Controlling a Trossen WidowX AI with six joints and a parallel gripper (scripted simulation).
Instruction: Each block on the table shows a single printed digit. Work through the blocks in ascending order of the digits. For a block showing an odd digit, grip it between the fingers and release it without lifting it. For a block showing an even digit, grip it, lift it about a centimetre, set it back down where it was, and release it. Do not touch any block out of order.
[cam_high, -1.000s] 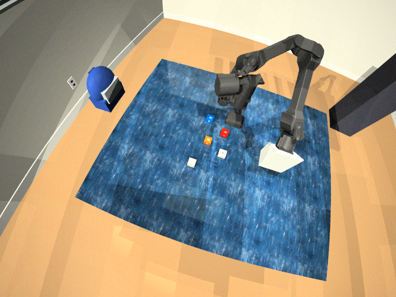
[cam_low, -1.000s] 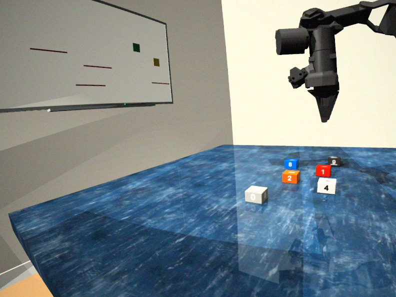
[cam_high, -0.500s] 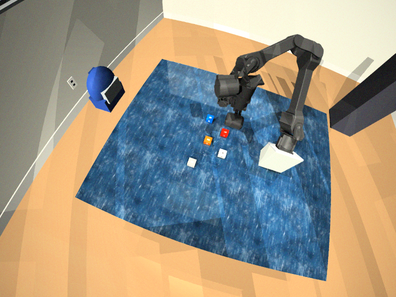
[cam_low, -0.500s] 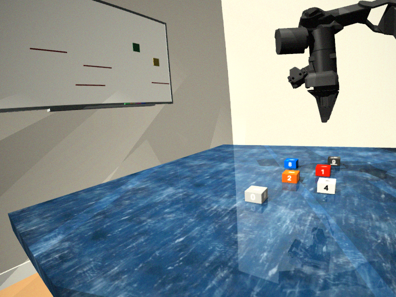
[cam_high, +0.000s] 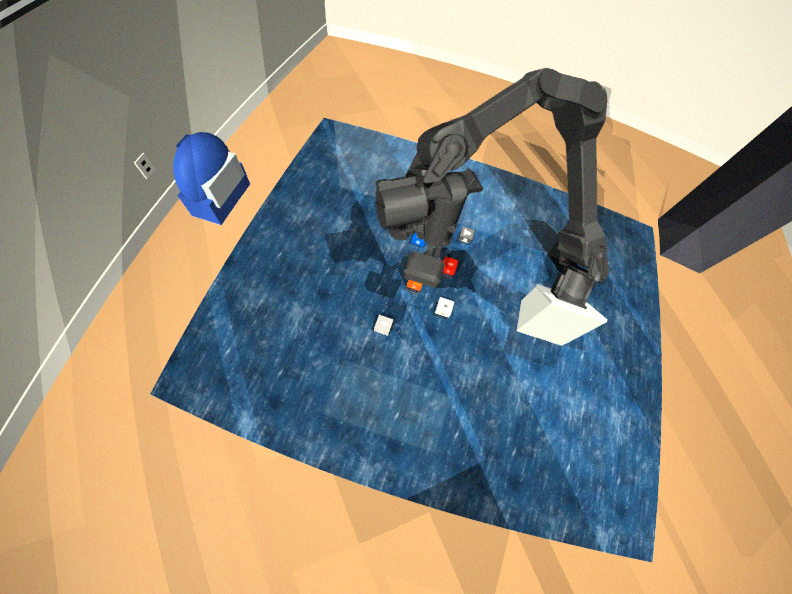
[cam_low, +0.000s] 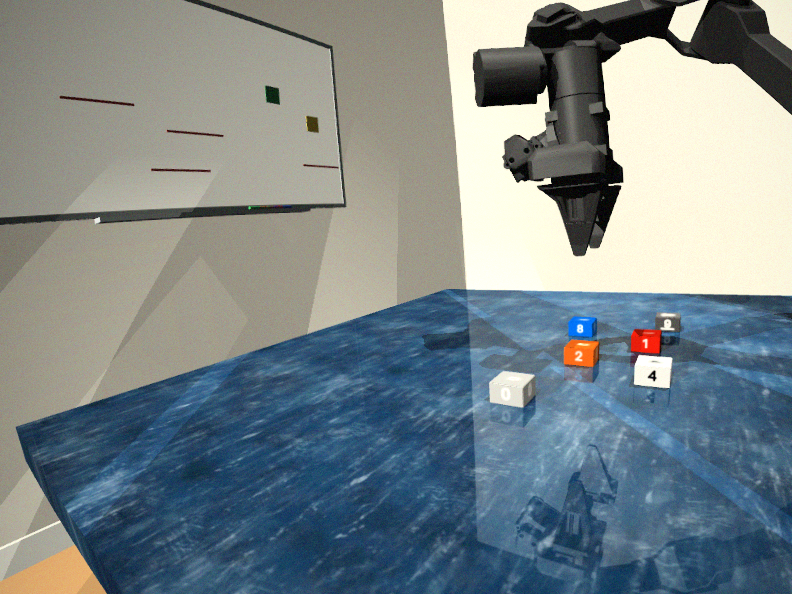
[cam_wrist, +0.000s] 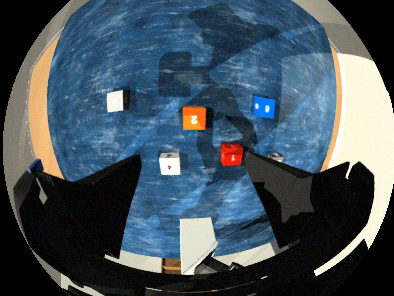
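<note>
The grey block marked 0 is 120 mm to the left of my gripper tip, 110 mm below it and 40 mm ahead of it. Round my gripper tip: red block (110 mm below, 80 mm to the right, 50 mm behind); then white block (110 mm below, 70 mm behind, 30 mm to the left); then orange block (110 mm below, 10 mm to the right, 10 mm ahead).
</note>
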